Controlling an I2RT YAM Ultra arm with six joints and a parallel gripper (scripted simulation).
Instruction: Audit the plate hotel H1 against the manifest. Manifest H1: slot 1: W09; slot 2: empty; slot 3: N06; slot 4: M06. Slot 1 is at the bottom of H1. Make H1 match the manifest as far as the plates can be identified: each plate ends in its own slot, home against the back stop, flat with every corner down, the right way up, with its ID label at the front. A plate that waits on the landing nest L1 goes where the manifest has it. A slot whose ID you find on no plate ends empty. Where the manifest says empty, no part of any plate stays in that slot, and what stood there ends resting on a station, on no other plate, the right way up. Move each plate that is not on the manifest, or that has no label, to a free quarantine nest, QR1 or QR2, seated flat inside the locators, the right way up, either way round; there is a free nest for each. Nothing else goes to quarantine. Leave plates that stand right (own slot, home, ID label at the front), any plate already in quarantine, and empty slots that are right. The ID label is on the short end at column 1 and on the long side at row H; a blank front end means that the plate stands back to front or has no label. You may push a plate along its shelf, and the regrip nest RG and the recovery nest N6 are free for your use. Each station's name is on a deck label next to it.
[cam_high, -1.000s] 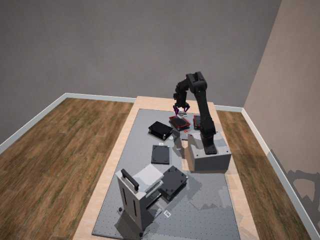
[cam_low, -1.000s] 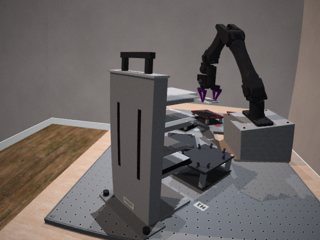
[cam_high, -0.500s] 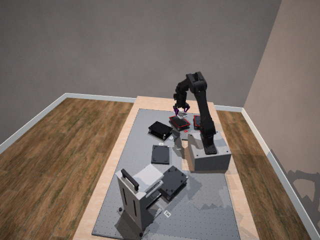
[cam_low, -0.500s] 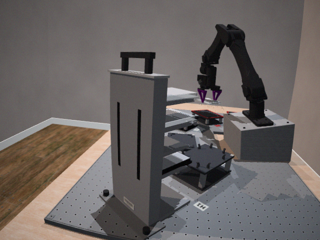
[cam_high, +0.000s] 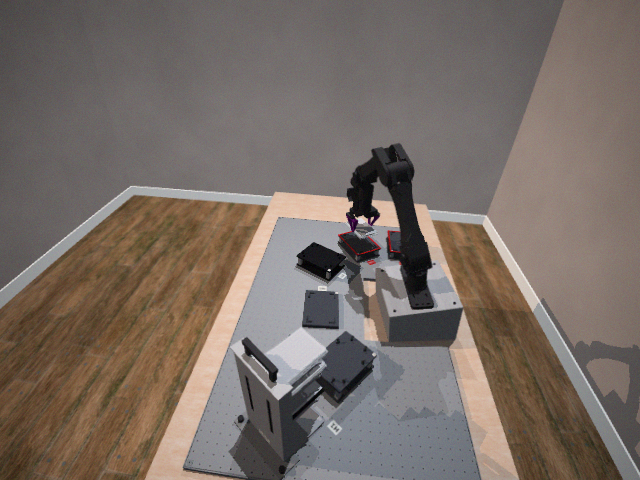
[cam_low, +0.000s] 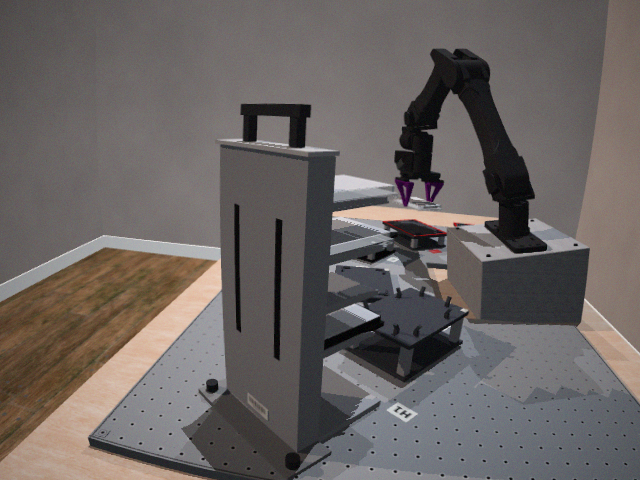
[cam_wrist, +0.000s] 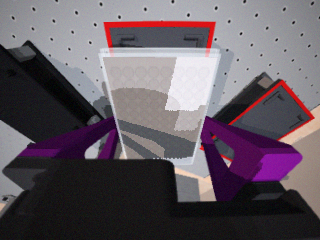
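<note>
Right now my hand is 80 mm above the red-rimmed nest. Round my hand: red-edged nest (190 mm behind, 80 mm below, 10 mm to the right); black raised nest (170 mm ahead, 120 mm to the left, 70 mm below); dark plate (740 mm to the left, 230 mm ahead, 10 mm below).
</note>
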